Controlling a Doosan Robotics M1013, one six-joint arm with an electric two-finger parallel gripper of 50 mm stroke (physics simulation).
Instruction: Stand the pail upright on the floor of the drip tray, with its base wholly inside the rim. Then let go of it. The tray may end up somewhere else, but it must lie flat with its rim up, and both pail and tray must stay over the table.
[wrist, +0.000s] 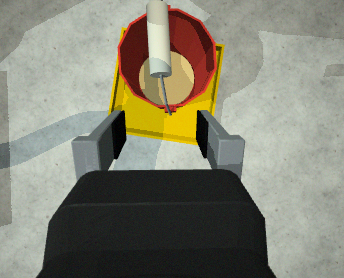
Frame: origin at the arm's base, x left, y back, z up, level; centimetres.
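Seen in the pictures: gripper, fingertip midpoint: (161, 125).
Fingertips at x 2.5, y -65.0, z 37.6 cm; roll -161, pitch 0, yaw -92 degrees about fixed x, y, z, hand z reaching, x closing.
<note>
Offsets run from my fingertips to a thing's top centre. "spot": to the spot under its first point. Level surfaces: height alone.
The red pail @(spot: dx +13.4, dy -9.4, dz -34.4 cm) (202, 72) stands upright, seen from above at the top middle of the wrist view, with its tan inner bottom visible. Its white handle grip @(dx +14.1, dy -0.1, dz -17.3 cm) (159, 42) on a thin wire stands over the opening. The yellow drip tray @(dx +11.7, dy -1.2, dz -40.3 cm) (145, 122) lies flat with its rim up, beneath the pail. The pail's base looks to be over the tray floor, but the pail's wall hides the base and the tray's far part. My gripper (161, 125) is open and empty, above and on the near side of the pail, apart from the handle.
A grey, stone-like surface @(dz -43.4 cm) (295, 165) with darker and bluish patches surrounds the tray. No table edge shows in the wrist view.
</note>
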